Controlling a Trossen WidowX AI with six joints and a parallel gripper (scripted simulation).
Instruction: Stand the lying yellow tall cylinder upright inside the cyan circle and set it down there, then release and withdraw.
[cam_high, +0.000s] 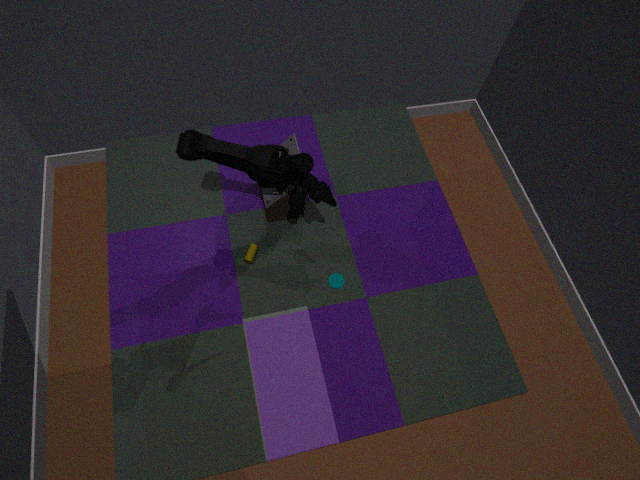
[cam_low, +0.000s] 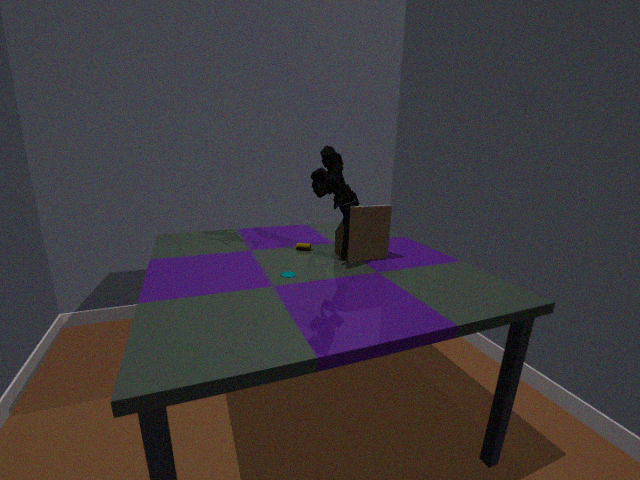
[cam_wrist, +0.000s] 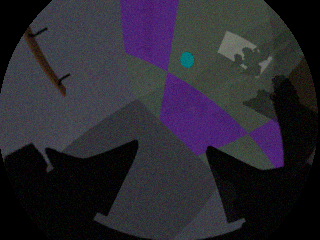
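The yellow tall cylinder lies 20 mm behind my gripper tip, 270 mm to the right of it and 260 mm below it. Also, from my gripper tip: cyan circle (160 mm ahead, 270 mm below).
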